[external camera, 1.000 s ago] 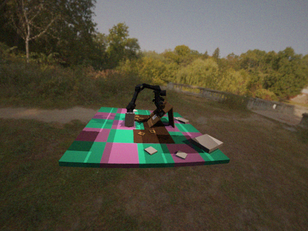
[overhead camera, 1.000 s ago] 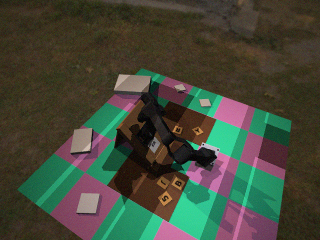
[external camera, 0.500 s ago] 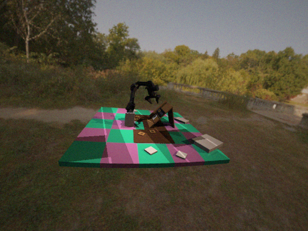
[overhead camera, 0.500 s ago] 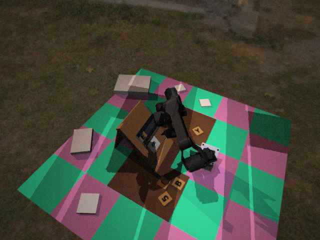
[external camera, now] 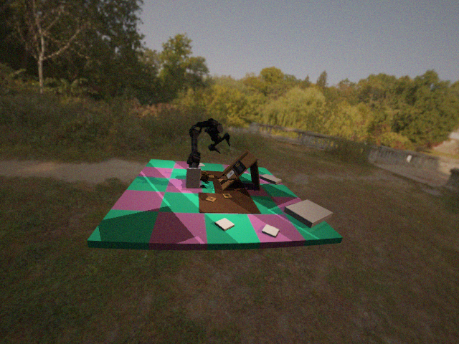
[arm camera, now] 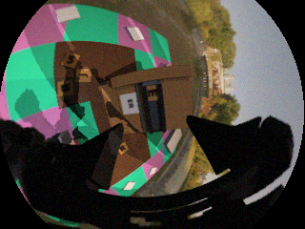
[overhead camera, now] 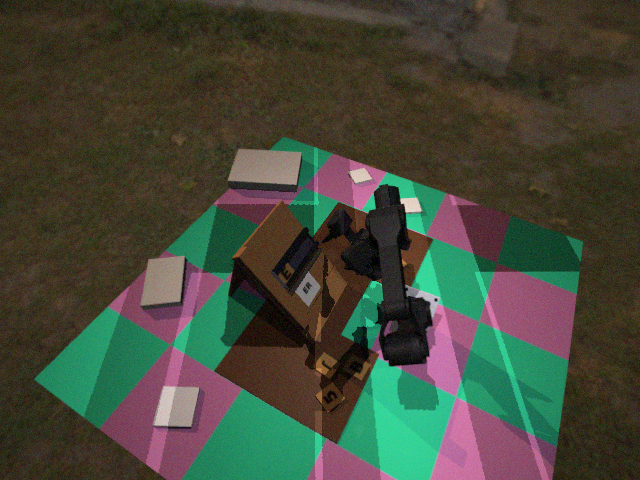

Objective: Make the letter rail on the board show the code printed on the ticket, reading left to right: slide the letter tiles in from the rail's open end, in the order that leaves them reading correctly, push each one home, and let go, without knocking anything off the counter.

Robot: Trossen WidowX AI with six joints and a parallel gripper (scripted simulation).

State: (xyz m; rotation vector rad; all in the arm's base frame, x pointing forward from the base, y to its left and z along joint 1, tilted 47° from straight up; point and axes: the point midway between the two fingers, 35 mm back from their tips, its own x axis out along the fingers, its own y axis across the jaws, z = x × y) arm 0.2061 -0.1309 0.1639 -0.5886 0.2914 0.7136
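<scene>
The letter tile lies 29 cm below my gripper tip, 22 cm to the right of it and 1 cm behind it. Round my gripper tip: white ticket: 19 cm below, 7 cm ahead; beige block: 53 cm ahead, 28 cm below, 10 cm to the left.
</scene>
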